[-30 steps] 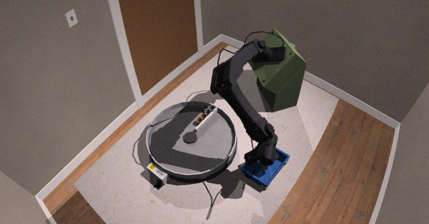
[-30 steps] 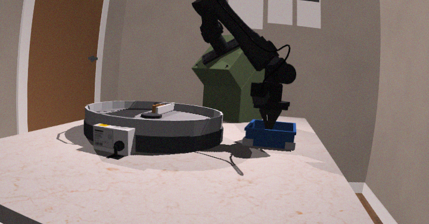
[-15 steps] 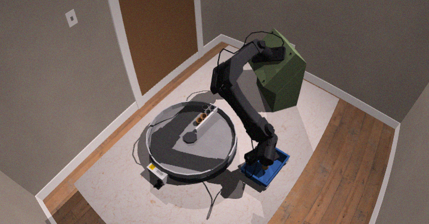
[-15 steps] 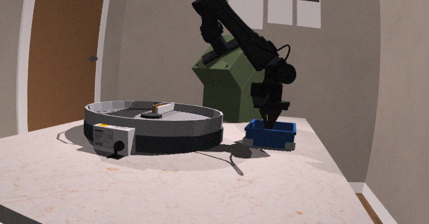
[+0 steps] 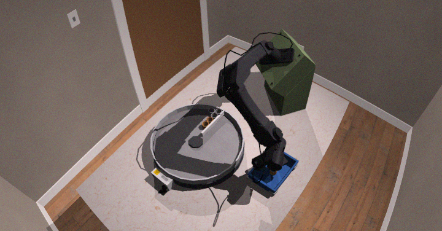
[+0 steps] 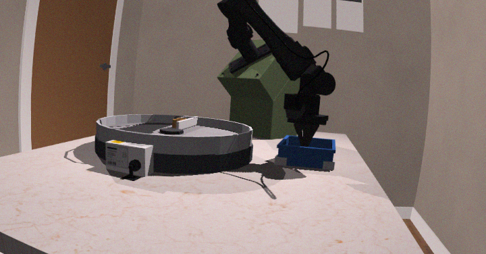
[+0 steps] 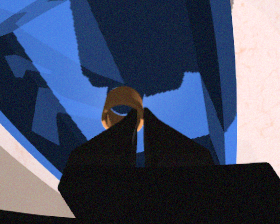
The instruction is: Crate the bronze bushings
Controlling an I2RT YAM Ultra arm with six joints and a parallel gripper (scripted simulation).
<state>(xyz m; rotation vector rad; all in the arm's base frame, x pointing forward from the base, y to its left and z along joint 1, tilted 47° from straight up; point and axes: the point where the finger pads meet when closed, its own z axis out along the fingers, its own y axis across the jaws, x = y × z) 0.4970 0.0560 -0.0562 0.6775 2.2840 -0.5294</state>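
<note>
Right now my hand is 10 mm short of the blue crate, 10 mm to the right of it and 10 mm above it. From my hand the other things lie so: grey turntable 30 mm behind, 360 mm to the right, 20 mm above.
</note>
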